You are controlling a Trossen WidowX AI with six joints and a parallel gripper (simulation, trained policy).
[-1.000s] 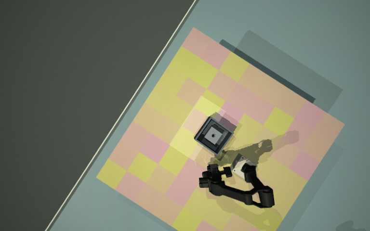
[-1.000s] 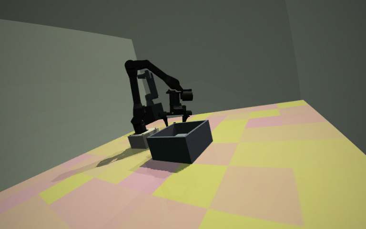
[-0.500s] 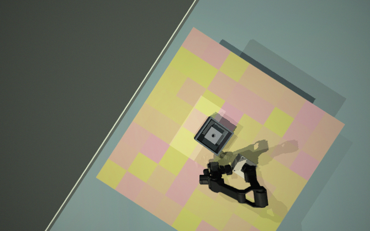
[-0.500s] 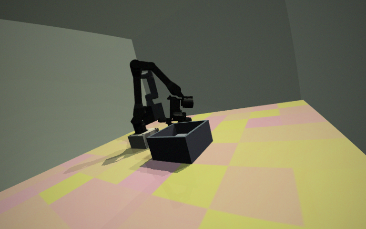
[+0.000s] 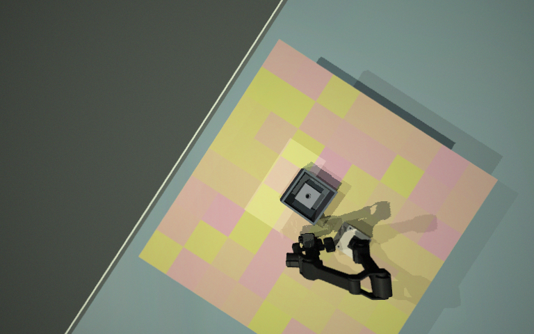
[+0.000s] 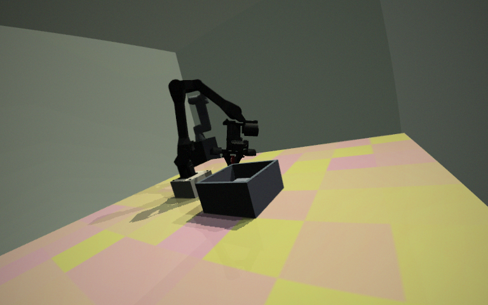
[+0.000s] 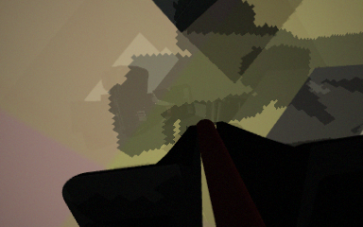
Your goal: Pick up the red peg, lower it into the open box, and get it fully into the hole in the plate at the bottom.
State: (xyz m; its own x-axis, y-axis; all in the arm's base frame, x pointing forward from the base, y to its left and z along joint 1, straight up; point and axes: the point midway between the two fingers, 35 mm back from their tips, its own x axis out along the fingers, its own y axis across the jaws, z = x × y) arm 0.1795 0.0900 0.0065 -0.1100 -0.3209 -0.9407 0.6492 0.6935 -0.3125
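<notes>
The grey plate is 16 cm to the right of my gripper tip and 13 cm ahead of it. From my gripper tip the other things lie so: dark box: 16 cm to the right, 13 cm ahead, 2 cm below; red peg: 3 cm above, 1 cm to the left.
</notes>
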